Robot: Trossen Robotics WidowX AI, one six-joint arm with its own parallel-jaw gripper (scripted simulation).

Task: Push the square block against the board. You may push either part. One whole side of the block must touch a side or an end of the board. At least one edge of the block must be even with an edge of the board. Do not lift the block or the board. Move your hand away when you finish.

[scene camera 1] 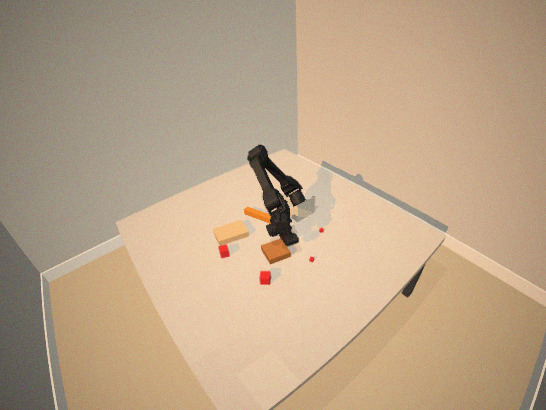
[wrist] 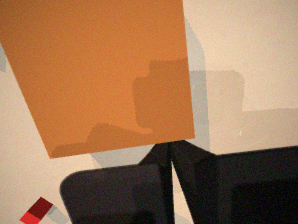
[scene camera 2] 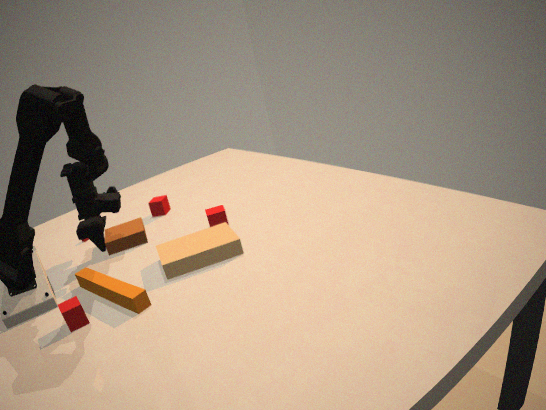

Labels:
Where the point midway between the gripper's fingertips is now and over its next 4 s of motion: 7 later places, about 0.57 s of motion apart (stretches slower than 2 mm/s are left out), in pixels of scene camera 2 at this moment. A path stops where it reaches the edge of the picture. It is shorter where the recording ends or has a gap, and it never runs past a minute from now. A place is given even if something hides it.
The gripper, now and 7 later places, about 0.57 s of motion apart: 104, 251; 100, 251; 91, 255; 86, 233; 98, 244; 105, 245; 113, 240; 123, 236

